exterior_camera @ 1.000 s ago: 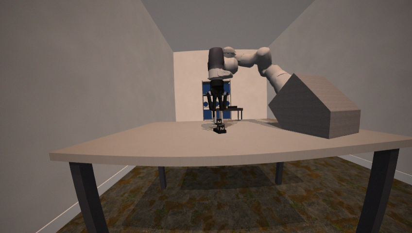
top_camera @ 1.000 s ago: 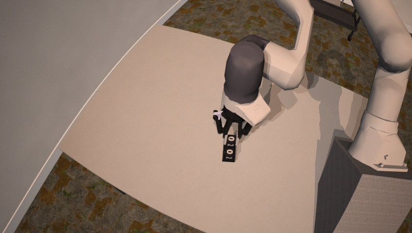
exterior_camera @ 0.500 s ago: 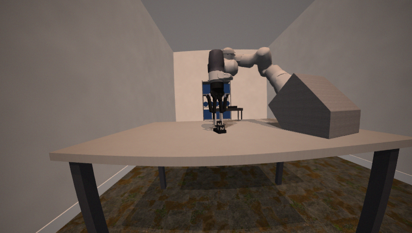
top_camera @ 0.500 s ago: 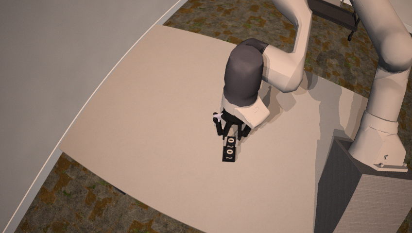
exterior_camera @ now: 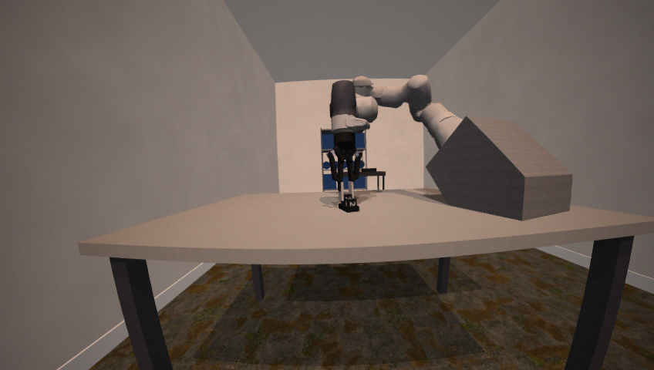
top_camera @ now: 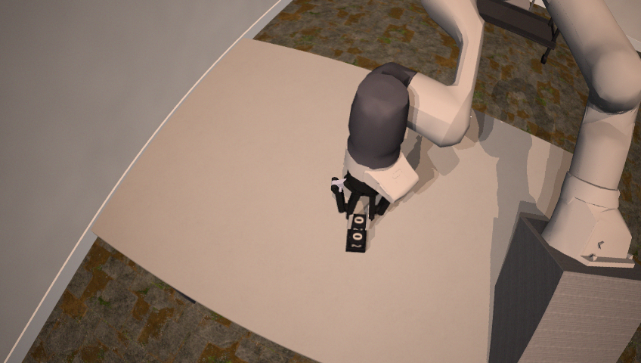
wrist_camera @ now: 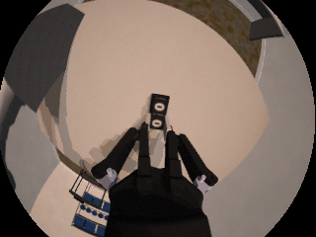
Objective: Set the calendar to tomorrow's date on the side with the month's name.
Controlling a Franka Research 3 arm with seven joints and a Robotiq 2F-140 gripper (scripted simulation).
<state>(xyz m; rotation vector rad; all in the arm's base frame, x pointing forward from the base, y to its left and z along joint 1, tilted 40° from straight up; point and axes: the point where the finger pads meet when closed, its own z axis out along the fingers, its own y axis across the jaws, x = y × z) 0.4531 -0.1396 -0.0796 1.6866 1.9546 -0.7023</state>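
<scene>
Right now my hand is 2 cm to the right of the tray and 6 cm above it.
</scene>
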